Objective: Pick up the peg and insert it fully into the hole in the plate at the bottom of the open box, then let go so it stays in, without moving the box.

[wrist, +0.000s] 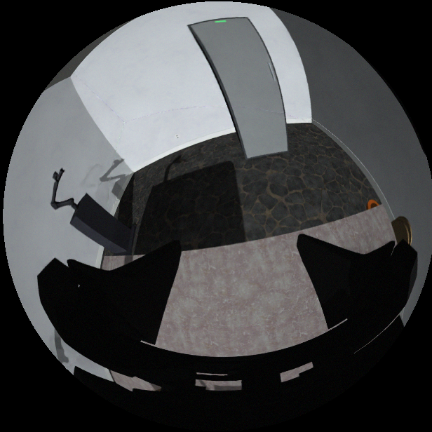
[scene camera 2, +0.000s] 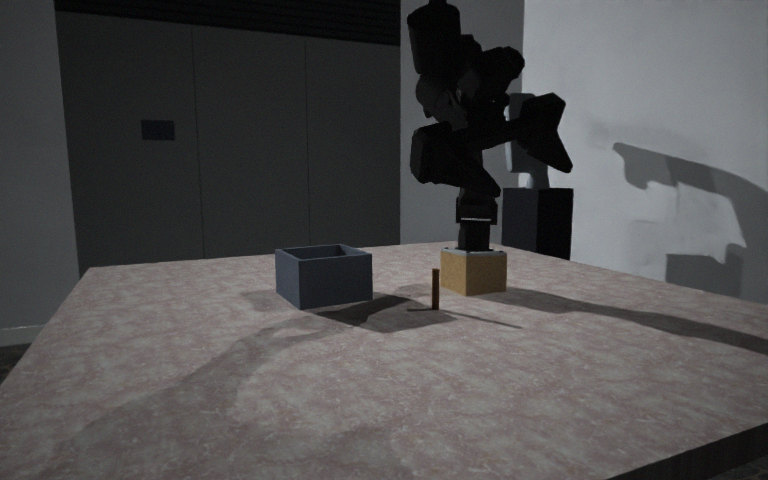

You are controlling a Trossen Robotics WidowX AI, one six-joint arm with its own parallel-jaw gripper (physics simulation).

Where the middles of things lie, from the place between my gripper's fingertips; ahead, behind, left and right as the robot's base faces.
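Labels:
Blue-grey box (scene camera 2: 310, 277): 21 cm below my hand, 61 cm to the right of it, 1 cm behind it.

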